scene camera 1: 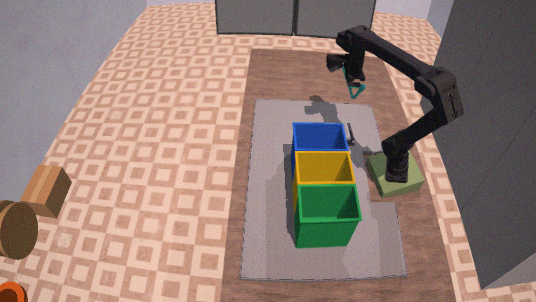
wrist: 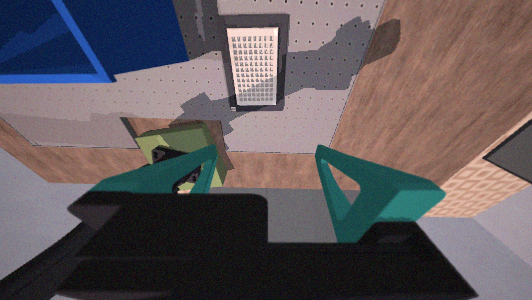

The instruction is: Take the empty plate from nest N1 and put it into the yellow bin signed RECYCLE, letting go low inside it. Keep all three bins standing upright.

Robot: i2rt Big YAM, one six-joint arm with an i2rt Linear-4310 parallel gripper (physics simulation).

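Frame: origin at the arm's base, x ahead, y left, z up, level; millimetres.
Seen in the pictures: gripper, fingertip midpoint: (scene camera 1: 350, 90) (wrist: 266, 150); arm's base, origin of the base link: (scene camera 1: 397, 169).
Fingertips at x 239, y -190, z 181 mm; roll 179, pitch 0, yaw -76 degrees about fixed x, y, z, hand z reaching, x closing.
Note:
Pixels of each thing's top centre, then the offset from my fingertips to it. "pt": a spot on its surface instead. Level surfaces: height alone.
- white plate, middle of its top: (wrist: 254, 72) 33 mm ahead, 31 mm left, 191 mm down
- dark nest, surface spot: (wrist: 283, 65) pt 57 mm ahead, 20 mm right, 206 mm down
- yellow bin, middle of its top: (scene camera 1: 324, 166) 52 mm ahead, 368 mm left, 38 mm down
- blue bin, middle of its top: (scene camera 1: 320, 136) 85 mm ahead, 239 mm left, 38 mm down
- green bin, middle of its top: (scene camera 1: 329, 202) 19 mm ahead, 496 mm left, 38 mm down
- grey board, its level: 217 mm down
- wooden table top, its level: 230 mm down
A white plate (wrist: 254, 65) with rows of small wells lies flat in a dark nest (wrist: 283, 65) on the grey perforated board in the wrist view. In the scene view the plate is mostly hidden behind the blue bin, and its nest (scene camera 1: 351, 134) shows as a small dark shape. The yellow bin (scene camera 1: 325, 168) stands upright between the blue bin (scene camera 1: 320, 136) (wrist: 145, 35) and the green bin (scene camera 1: 326, 233), both upright. No sign can be read. My gripper (wrist: 266, 150) is open and empty, high above the board and apart from the plate.
The grey board (scene camera 1: 265, 120) (wrist: 320, 107) lies on a wooden table top (scene camera 1: 295, 75) (wrist: 430, 95). The arm's green base block (scene camera 1: 400, 189) (wrist: 192, 137) stands right of the bins in the scene view. Grey cabinets (scene camera 1: 255, 17) stand at the back.

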